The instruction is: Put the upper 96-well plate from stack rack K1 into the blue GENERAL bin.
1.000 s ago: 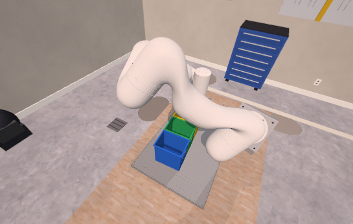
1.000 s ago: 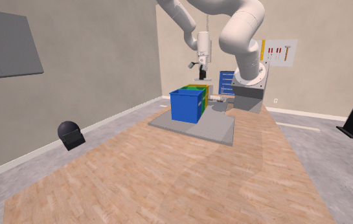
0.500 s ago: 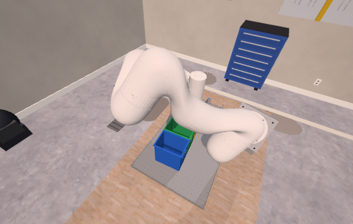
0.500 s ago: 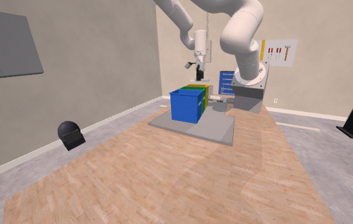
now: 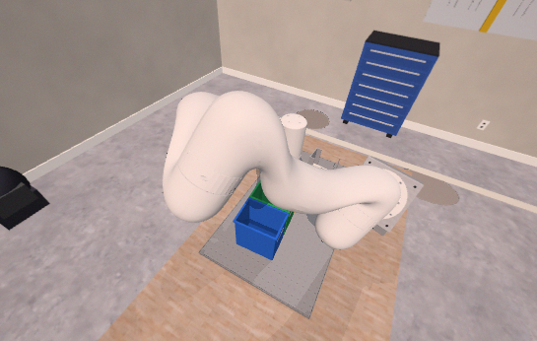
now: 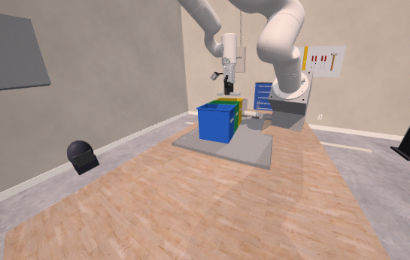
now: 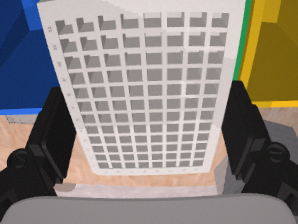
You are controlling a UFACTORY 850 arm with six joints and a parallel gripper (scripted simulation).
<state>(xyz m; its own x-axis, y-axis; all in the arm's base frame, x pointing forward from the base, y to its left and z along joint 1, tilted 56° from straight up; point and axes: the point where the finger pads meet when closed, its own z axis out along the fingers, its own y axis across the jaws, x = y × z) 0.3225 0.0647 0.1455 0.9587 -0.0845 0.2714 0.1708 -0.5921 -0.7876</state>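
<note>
Now: hand 1 cm short of the blue bin, 13 cm to the right of it and 15 cm above it. Round my hand: yellow bin 6 cm ahead, 13 cm to the right, 15 cm below; green bin 3 cm ahead, 15 cm below.
</note>
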